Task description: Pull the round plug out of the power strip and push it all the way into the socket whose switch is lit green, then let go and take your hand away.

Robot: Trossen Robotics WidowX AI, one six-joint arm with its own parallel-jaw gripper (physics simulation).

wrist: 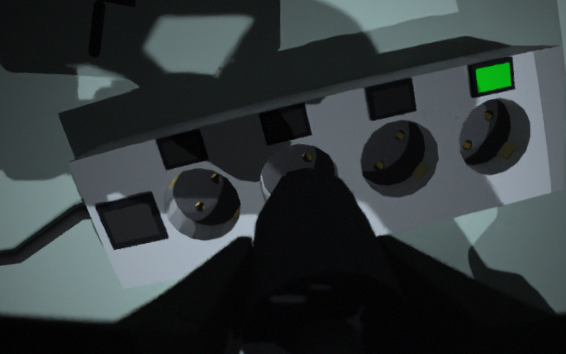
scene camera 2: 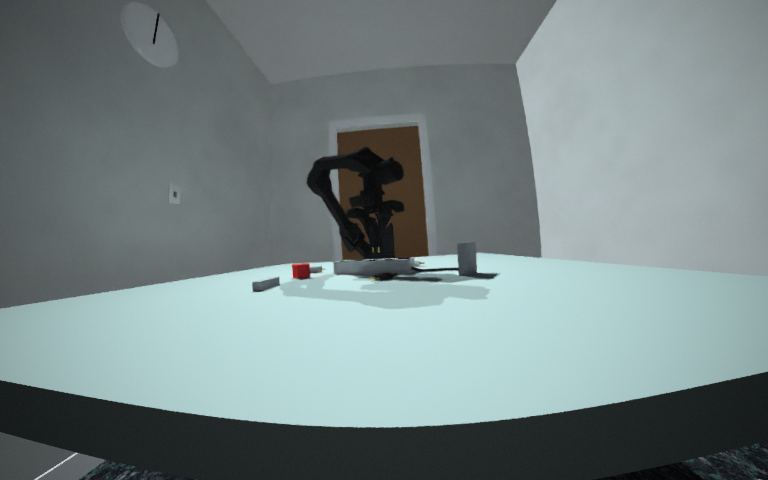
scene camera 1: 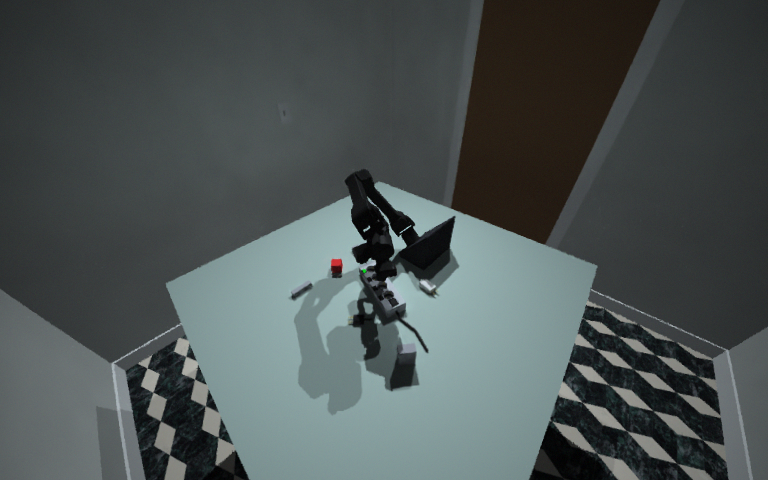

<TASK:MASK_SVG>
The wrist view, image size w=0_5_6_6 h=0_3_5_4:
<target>gripper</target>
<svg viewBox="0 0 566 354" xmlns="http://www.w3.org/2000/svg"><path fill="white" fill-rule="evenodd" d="M252 237L237 237L165 292L117 321L0 314L0 354L240 354L253 249ZM377 237L413 311L416 337L409 354L566 354L566 313L552 314L507 295L470 276L468 277L468 275L391 235L380 235Z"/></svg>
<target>round black plug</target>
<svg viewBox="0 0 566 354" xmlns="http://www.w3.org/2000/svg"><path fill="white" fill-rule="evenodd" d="M287 172L286 176L283 175L261 209L255 224L241 343L243 354L409 354L416 337L413 311L365 213L357 204L352 192L342 179L326 170L303 168Z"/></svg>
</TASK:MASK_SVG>
